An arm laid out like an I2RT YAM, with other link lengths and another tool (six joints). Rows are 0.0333 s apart.
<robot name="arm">
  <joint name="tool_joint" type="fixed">
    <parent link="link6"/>
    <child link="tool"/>
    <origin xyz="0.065 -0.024 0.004" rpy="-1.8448 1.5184 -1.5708"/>
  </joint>
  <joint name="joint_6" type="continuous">
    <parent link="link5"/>
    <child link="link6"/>
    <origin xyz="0.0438 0 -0.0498"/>
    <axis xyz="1 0 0"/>
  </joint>
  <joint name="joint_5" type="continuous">
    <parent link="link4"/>
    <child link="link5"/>
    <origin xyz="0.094 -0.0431 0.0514"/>
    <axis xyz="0 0 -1"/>
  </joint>
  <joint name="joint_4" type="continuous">
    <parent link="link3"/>
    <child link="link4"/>
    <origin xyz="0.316 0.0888 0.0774"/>
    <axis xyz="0 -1 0"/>
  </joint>
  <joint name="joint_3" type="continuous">
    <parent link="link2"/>
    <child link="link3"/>
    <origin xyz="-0.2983 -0.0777 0"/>
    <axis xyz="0 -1 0"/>
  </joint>
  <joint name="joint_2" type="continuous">
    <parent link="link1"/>
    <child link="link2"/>
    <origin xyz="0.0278 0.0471 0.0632"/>
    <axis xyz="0 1 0"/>
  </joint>
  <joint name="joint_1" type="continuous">
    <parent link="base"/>
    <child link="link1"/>
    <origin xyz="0 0 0.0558"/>
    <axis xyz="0 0 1"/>
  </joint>
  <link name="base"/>
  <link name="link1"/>
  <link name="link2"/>
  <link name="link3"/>
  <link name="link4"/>
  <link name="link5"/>
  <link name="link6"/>
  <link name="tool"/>
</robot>
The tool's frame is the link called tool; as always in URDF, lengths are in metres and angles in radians. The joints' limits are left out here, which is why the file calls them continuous.
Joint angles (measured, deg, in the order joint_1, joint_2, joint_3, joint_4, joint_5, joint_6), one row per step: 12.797 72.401 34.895 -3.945 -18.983 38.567; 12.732 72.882 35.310 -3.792 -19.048 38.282; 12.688 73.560 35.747 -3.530 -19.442 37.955; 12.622 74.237 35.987 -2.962 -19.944 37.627; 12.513 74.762 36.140 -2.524 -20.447 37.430; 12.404 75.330 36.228 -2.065 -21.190 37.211; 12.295 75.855 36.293 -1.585 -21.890 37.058; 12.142 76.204 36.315 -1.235 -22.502 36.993; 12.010 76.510 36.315 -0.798 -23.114 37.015; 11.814 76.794 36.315 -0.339 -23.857 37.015; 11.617 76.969 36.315 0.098 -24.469 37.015; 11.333 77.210 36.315 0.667 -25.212 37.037; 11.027 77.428 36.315 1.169 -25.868 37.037; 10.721 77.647 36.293 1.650 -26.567 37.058; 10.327 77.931 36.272 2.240 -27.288 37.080; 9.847 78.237 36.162 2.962 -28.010 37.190; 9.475 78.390 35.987 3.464 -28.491 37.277; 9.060 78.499 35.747 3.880 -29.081 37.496
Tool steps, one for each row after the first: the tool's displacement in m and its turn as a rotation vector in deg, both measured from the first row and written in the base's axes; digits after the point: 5 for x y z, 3 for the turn. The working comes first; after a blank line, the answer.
Tool pose at each row, in the base's axes (x y z in m, rotation vector in deg; the steps are taken from these numbers as rounded here): 0.36518 0.11411 0.12976 10.216 127.214 63.620; 0.36776 0.11432 0.13047 9.866 127.139 63.547; 0.37052 0.11535 0.13044 9.322 127.148 63.837; 0.37307 0.11638 0.12966 8.696 127.041 64.250; 0.37491 0.11698 0.12879 8.307 126.967 64.690; 0.37633 0.11794 0.12724 7.820 126.978 65.389; 0.37768 0.11880 0.12581 7.412 126.937 66.071; 0.37859 0.11910 0.12480 7.199 126.870 66.667; 0.37951 0.11956 0.12411 7.013 126.695 67.317; 0.38052 0.11982 0.12365 6.782 126.456 68.075; 0.38156 0.11982 0.12382 6.564 126.131 68.682; 0.38298 0.11952 0.12394 6.365 125.710 69.400; 0.38434 0.11887 0.12402 6.223 125.325 69.989; 0.38549 0.11825 0.12389 6.103 124.978 70.632; 0.38704 0.11710 0.12365 6.037 124.558 71.247; 0.38859 0.11534 0.12291 6.152 124.086 71.849; 0.38924 0.11371 0.12204 6.313 123.781 72.224; 0.38930 0.11191 0.12076 6.685 123.552 72.759

0.00258 0.00021 0.00071 -0.115 -0.211 0.162; 0.00534 0.00124 0.00068 -0.059 -0.331 0.617; 0.00789 0.00227 -0.00010 0.091 -0.545 1.132; 0.00973 0.00287 -0.00097 0.309 -0.637 1.522; 0.01115 0.00383 -0.00252 0.652 -0.623 2.105; 0.01250 0.00469 -0.00395 1.016 -0.626 2.615; 0.01341 0.00499 -0.00496 1.378 -0.601 2.960; 0.01433 0.00545 -0.00565 1.812 -0.641 3.274; 0.01534 0.00571 -0.00611 2.325 -0.720 3.638; 0.01638 0.00571 -0.00594 2.764 -0.905 3.907; 0.01780 0.00541 -0.00582 3.309 -1.130 4.177; 0.01916 0.00476 -0.00574 3.773 -1.339 4.373; 0.02031 0.00414 -0.00587 4.268 -1.490 4.591; 0.02186 0.00299 -0.00611 4.779 -1.688 4.741; 0.02341 0.00123 -0.00685 5.341 -1.869 4.757; 0.02406 -0.00040 -0.00772 5.716 -1.958 4.707; 0.02412 -0.00220 -0.00900 6.227 -1.860 4.616
